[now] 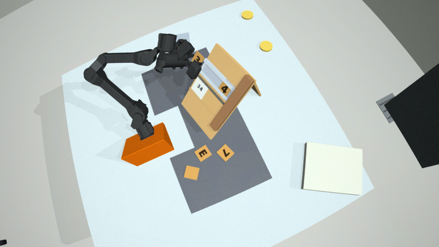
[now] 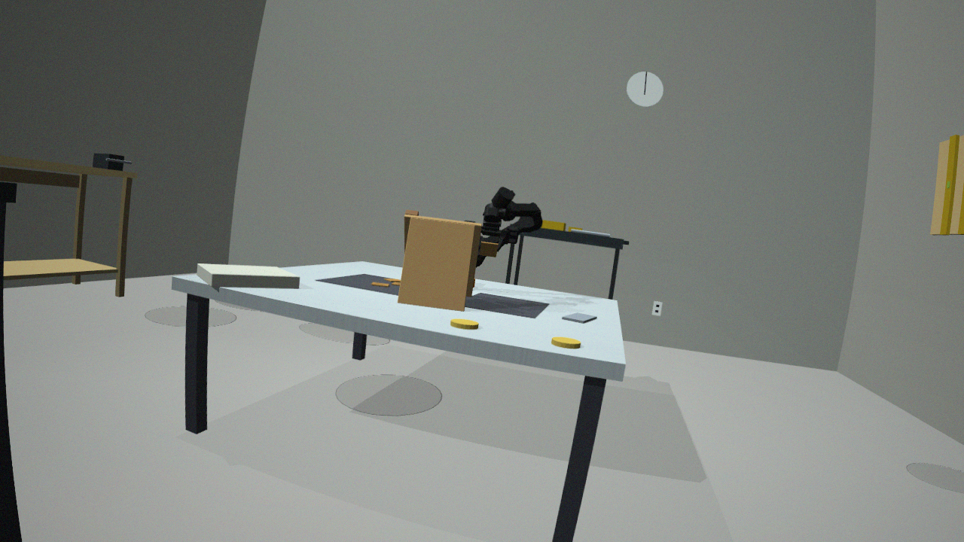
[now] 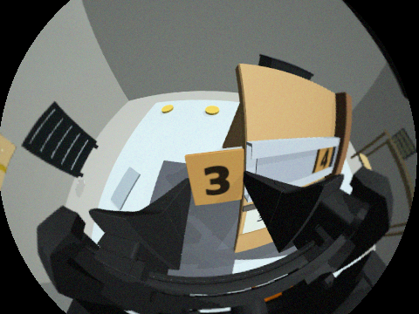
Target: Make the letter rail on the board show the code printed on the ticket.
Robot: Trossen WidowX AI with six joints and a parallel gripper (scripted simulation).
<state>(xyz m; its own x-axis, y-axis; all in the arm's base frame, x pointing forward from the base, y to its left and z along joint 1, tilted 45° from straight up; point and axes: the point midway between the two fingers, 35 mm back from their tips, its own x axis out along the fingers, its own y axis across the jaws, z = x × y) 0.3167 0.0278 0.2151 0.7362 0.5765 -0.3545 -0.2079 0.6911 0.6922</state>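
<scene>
My gripper tip is 40 mm short of the tile marked 4 and 190 mm to the left of it. The rest, counted from my gripper tip: white ticket: 40 mm behind, 90 mm to the right, 70 mm below; then grey plate: 20 mm behind, 320 mm to the left, 180 mm below; then tile marked 3: right at my gripper tip.
</scene>
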